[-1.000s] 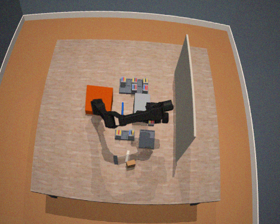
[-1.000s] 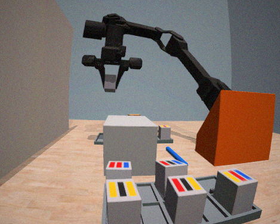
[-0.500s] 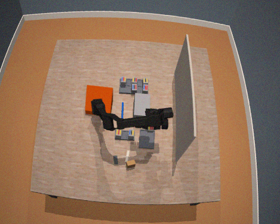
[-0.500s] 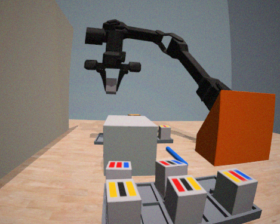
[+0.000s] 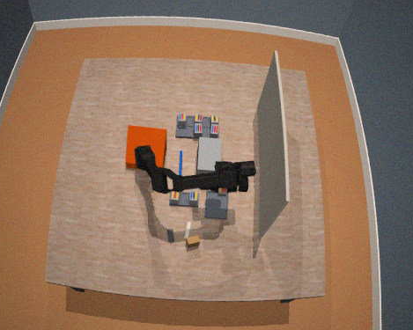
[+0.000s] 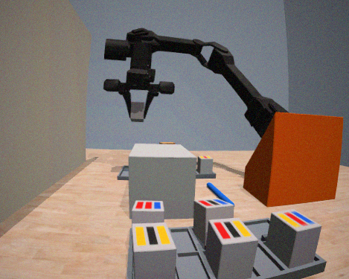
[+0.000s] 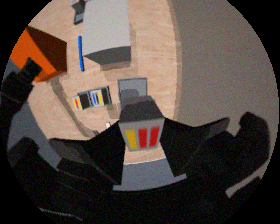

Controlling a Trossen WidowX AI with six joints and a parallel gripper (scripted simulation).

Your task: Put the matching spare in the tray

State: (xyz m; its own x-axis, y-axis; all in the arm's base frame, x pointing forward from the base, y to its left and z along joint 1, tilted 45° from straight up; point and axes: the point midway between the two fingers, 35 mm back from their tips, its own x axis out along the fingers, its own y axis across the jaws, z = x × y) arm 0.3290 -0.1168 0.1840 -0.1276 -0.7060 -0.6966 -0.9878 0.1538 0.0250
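Right now my gripper tip is 150 mm above the grey tray. From my gripper tip the other things lie so: grey box (30 mm behind, 210 mm to the left, 100 mm below); then rack (150 mm behind, 30 mm to the left, 150 mm below); then tan block (120 mm behind, 180 mm to the right, 120 mm below).
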